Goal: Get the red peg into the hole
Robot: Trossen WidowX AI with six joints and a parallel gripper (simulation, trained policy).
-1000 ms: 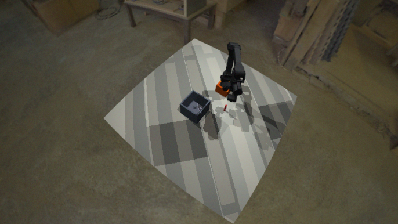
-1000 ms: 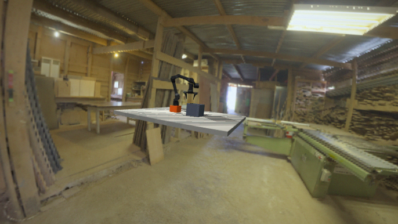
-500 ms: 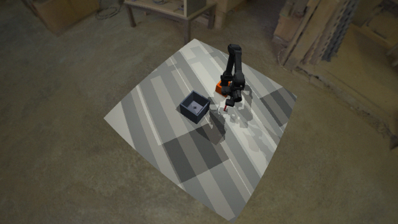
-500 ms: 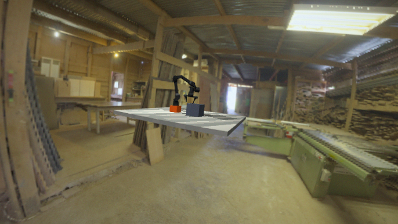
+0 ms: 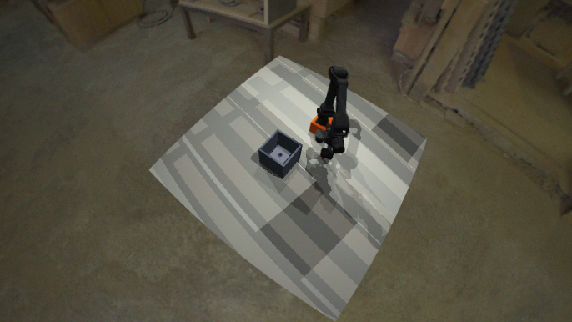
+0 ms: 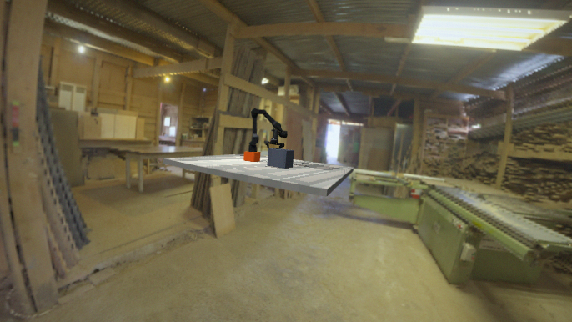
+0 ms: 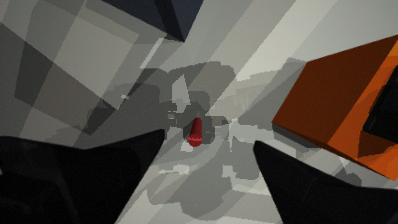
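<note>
My gripper tip is now 50 mm above the red peg, 10 mm to the right of it and 10 mm short of it.
</note>
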